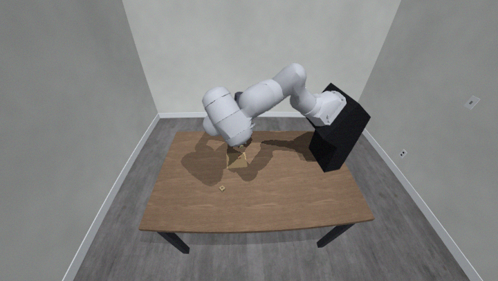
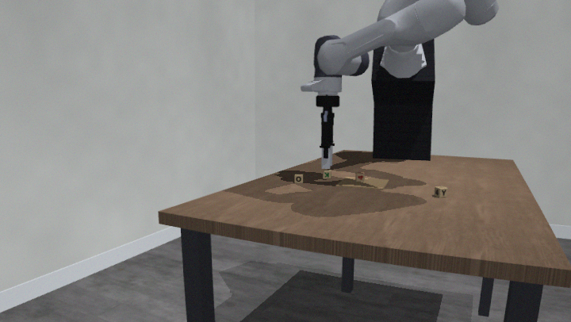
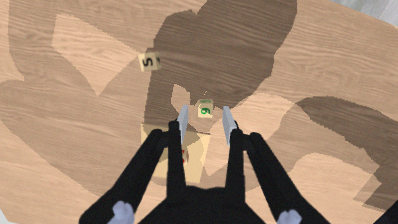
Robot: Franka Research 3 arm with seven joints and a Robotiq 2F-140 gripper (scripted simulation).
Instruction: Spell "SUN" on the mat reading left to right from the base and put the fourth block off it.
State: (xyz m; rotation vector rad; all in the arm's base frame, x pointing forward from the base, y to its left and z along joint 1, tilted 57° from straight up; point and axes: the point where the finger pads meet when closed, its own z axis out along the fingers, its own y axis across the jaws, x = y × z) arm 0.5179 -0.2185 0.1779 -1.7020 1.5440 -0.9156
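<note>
My hand is 5 cm above the U block. Round my hand: S block 10 cm ahead, 7 cm to the right, 5 cm below; tan mat 13 cm to the left, 6 cm below, 5 cm ahead.
</note>
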